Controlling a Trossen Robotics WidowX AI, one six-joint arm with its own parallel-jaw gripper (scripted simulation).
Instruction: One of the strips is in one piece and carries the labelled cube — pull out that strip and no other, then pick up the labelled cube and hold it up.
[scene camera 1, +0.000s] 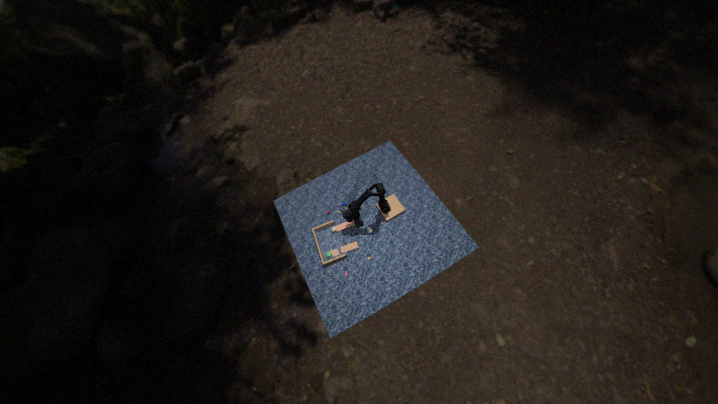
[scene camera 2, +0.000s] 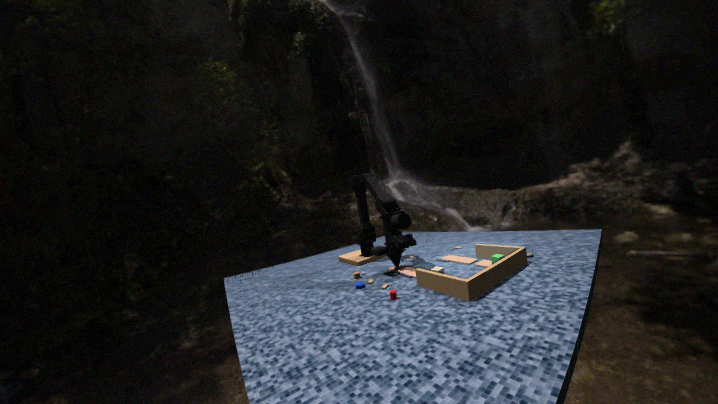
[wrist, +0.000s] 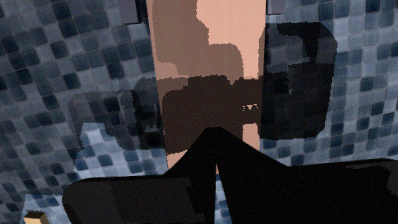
Labels:
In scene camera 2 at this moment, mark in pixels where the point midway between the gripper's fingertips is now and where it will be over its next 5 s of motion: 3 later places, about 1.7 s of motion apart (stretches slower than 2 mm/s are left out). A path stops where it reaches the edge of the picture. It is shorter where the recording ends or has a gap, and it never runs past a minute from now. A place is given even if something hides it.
My gripper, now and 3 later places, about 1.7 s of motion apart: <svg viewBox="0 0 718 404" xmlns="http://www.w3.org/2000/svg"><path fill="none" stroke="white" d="M397 267L387 265L403 256L422 267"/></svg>

